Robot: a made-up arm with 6 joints.
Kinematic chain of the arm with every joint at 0, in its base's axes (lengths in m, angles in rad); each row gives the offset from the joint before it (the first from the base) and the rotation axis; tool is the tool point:
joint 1: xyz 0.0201 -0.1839 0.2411 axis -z
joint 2: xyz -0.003 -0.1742 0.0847 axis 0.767 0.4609 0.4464
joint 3: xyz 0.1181 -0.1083 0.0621 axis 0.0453 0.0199 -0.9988
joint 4: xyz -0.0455 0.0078 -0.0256 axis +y
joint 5: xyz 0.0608 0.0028 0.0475 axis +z
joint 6: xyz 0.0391 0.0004 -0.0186 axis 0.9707 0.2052 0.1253
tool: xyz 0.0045 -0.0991 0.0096
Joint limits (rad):
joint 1: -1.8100..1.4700
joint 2: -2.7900..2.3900
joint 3: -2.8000..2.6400
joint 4: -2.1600..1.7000
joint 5: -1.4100..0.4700
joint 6: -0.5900..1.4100
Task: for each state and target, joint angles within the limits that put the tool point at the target. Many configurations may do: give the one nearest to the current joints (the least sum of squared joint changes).
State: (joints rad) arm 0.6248 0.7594 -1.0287 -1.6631 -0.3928 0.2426
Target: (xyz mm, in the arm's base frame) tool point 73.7 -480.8 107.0
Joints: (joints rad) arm 0.5394 1.3073 -1.0523 -1.9301 -0.4050 -0.0873
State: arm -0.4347 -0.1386 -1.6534 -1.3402 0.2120 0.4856
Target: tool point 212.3 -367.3 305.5
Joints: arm 0.0307 0.6808 -1.5711 -0.6124 -0.2158 0.9033
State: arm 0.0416 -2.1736 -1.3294 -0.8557 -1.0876 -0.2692
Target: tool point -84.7 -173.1 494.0
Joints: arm -0.1423 -2.3771 -1.4264 -0.6656 -0.9665 -0.1364
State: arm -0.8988 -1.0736 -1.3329 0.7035 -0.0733 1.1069
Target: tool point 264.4 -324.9 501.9
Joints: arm -0.8730 -1.4356 -1.3912 0.4571 -0.0741 1.0346
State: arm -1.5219 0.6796 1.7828 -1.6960 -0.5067 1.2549
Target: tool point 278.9 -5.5 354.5
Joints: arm -1.7466 0.7195 1.8187 -1.7596 -0.5018 1.2571
